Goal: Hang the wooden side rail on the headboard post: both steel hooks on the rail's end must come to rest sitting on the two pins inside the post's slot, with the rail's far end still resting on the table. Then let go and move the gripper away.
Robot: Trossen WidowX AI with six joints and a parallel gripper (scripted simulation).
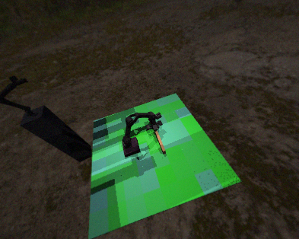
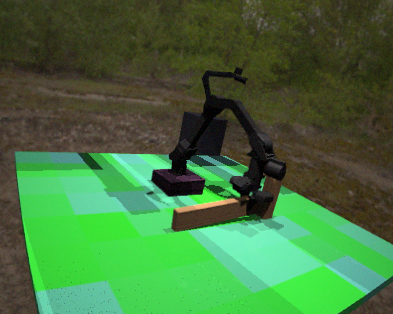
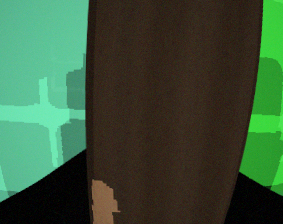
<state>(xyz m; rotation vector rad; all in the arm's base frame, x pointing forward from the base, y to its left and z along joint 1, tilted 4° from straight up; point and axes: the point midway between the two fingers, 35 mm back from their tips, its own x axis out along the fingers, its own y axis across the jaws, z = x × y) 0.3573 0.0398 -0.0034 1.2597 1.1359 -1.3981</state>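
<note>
Now: gripper tip 2 cm short of the wooden headboard post, 12 cm to the right of it and 4 cm below it.
</note>
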